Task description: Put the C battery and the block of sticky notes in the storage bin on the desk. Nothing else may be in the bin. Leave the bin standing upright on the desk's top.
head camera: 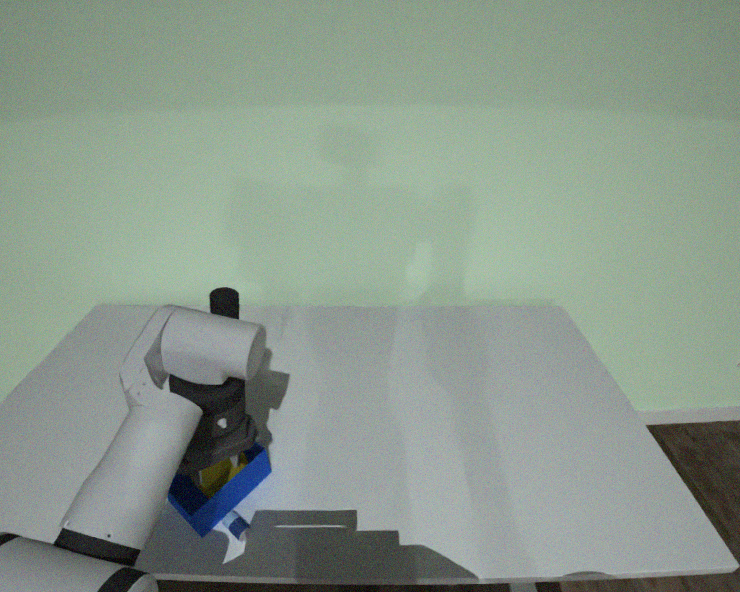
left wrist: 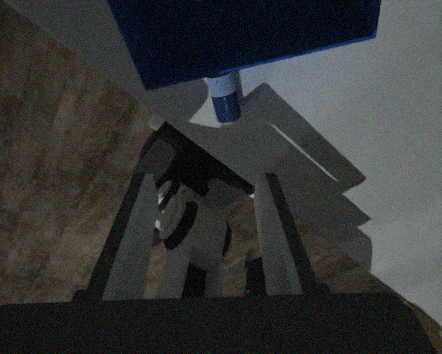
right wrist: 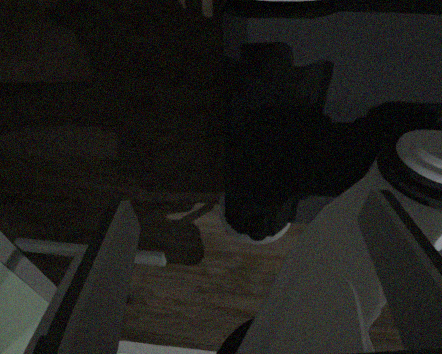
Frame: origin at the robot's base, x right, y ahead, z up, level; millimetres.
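Seen in the pictures: left gripper, between the fingertips: (head camera: 216,471) (left wrist: 206,186); right gripper, between the fingertips: (right wrist: 248,209).
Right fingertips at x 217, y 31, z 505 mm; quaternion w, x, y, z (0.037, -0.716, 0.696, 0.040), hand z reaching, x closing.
Note:
Offsets run from my right fingertips to a thing's top centre. Level surfaces: height alone.
The blue storage bin @[dy +448, dx -489, dz +291 mm] (head camera: 237,490) (left wrist: 250,35) stands upright on the desk, at the lower left in the head view. A yellow block of sticky notes @[dy +472, dx -496, dz +259 mm] (head camera: 214,477) lies inside it, partly hidden by the left gripper. The blue and white C battery @[dy +368, dx -436, dz +244 mm] (head camera: 236,525) (left wrist: 225,100) lies on its side on the desk, outside the bin by its near wall; whether they touch is unclear. My left gripper (left wrist: 206,186) is partly open and empty, over the bin in the head view. My right gripper (right wrist: 248,209) is wide open and empty, away from the desk's top.
The white desk @[dz +216 mm] (head camera: 370,401) (left wrist: 400,100) has its near edge close to the battery. A green wall (head camera: 370,216) stands behind it. Wood floor @[dz -504 mm] (head camera: 703,469) (left wrist: 65,150) (right wrist: 200,300) shows beyond the desk. My left arm (head camera: 117,475) reaches over the desk's left side.

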